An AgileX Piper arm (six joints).
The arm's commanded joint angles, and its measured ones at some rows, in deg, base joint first. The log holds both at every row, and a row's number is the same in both.
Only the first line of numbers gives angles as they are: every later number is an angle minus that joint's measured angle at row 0.
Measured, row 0:
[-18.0 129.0 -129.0 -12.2 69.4 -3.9]
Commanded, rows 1 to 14:
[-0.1 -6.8 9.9 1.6 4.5 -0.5]
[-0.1 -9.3 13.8 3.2 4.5 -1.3]
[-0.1 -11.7 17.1 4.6 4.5 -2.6]
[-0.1 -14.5 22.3 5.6 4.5 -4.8]
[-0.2 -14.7 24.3 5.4 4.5 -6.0]
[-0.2 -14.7 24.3 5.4 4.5 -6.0]
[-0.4 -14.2 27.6 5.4 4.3 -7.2]
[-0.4 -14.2 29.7 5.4 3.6 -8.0]
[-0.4 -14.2 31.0 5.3 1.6 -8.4]
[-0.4 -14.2 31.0 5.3 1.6 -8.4]
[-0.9 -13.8 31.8 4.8 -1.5 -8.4]
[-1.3 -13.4 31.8 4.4 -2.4 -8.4]
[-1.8 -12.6 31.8 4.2 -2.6 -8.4]
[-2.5 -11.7 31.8 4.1 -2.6 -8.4]
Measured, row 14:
[-1.4 -13.1 31.4 4.8 -2.2 -7.7]
